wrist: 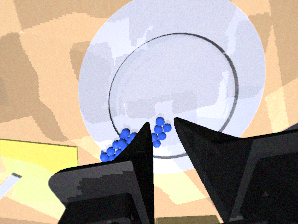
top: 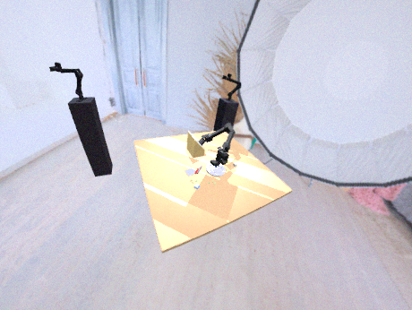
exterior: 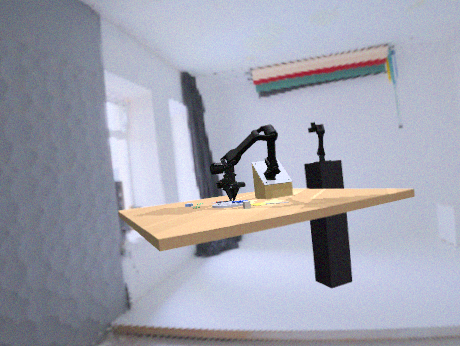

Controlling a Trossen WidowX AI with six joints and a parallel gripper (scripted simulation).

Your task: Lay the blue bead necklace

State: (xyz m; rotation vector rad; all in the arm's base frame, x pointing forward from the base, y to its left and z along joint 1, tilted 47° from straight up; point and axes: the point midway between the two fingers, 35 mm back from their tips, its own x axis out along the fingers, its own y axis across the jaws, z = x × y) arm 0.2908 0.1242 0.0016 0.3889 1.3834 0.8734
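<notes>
The round bead board is 20 mm to the right of my gripper tip, 20 mm below it and 10 mm ahead of it. From my gripper tip the other things lie so: yellow flat piece (140 mm to the left, 120 mm behind, 30 mm below); then red-and-grey object (200 mm to the right, 20 mm below, 20 mm behind); then white cylinder (220 mm to the left, 10 mm below, 10 mm ahead).
</notes>
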